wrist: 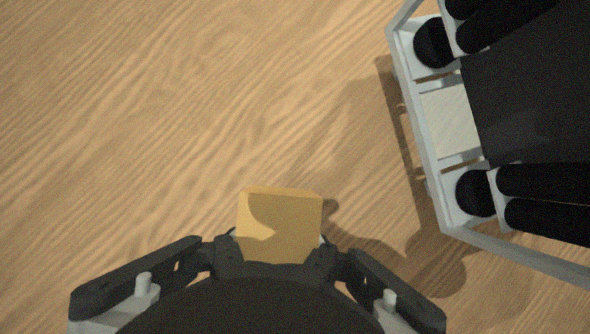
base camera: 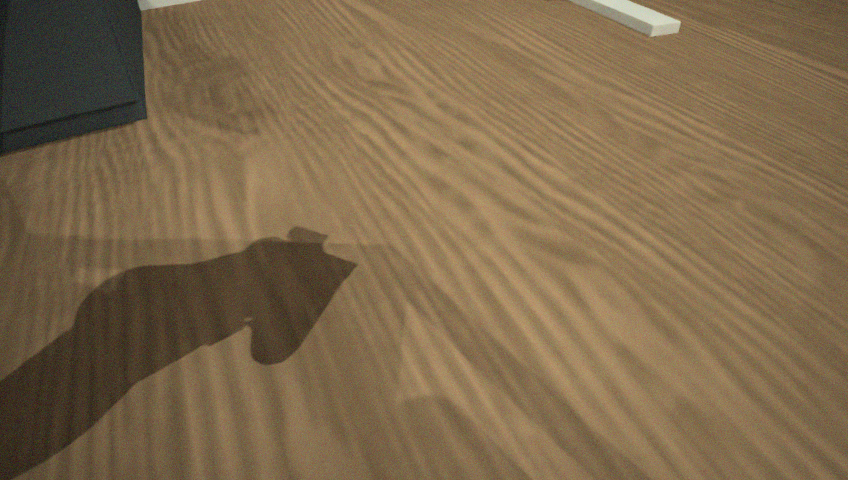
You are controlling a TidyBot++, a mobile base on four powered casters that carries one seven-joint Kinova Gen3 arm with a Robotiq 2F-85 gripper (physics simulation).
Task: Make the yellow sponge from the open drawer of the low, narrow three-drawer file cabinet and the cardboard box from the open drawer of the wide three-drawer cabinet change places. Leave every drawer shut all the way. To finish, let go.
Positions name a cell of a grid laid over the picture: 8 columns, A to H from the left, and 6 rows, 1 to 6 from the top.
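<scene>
My gripper appears in the wrist view (D5); a cardboard box appears in the wrist view (D5) too. In the base camera view my gripper is out of frame, and in the base camera view the box is out of frame as well.
</scene>
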